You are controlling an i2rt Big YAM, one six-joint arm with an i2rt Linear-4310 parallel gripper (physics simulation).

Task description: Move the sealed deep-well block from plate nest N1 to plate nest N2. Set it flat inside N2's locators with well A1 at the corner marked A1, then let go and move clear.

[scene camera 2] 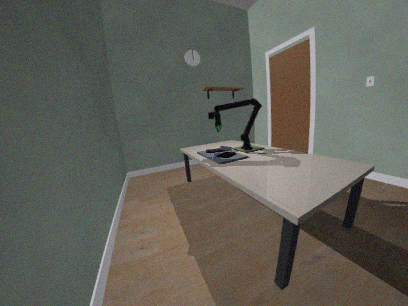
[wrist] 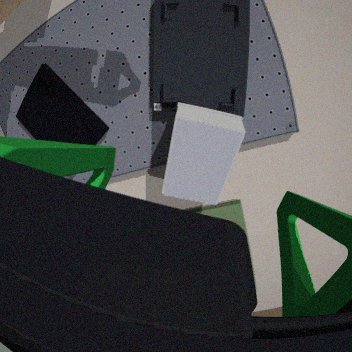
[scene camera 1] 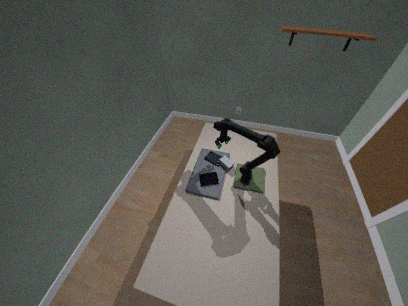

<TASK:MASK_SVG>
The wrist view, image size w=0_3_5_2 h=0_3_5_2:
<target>my gripper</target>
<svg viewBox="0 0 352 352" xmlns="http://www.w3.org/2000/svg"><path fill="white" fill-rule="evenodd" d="M0 136L0 342L11 351L352 352L352 215L287 190L276 210L281 267L282 316L251 316L251 312L256 307L257 298L246 234L238 224L227 219L175 208L105 189L114 168L115 147ZM297 217L347 248L347 257L344 262L316 292L302 252L296 227ZM93 170L86 183L62 177Z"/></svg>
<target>pale grey block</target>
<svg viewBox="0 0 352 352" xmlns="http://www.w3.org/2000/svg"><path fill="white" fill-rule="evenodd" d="M177 102L162 193L168 196L217 204L245 134L242 116Z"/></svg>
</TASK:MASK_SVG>
